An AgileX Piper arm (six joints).
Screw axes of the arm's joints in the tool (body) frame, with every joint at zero. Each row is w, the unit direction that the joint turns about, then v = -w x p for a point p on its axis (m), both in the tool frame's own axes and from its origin. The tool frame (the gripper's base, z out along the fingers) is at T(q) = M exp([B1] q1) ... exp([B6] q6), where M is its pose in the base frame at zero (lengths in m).
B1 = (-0.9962, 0, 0.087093, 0.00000, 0.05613, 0.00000)
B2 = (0, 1, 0, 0.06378, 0.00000, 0.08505)
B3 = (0, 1, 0, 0.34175, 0.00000, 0.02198)
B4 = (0, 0, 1, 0.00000, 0.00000, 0.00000)
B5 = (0, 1, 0, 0.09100, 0.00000, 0.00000)
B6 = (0, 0, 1, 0.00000, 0.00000, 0.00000)
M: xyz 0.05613 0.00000 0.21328 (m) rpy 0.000 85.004 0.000 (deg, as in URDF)
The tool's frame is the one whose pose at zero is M.
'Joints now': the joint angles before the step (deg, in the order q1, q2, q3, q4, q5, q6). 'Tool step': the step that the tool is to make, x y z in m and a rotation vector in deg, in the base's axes. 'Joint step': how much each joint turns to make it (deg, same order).
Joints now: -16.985 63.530 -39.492 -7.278 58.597 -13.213
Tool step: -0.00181 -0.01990 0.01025 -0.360 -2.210 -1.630
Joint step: -7.193 0.001 -2.215 2.040 -0.577 -6.343
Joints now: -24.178 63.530 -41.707 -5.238 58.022 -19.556
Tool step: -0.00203 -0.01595 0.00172 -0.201 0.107 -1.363
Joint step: -5.169 1.176 -1.148 0.918 -0.321 -4.207
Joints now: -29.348 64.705 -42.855 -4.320 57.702 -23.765
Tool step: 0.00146 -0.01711 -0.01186 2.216 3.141 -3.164
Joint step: -4.417 4.237 -0.488 0.630 -0.001 -1.498
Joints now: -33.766 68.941 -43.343 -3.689 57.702 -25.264
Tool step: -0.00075 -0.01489 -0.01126 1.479 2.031 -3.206
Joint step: -3.646 3.401 -0.082 0.085 -0.832 -0.430
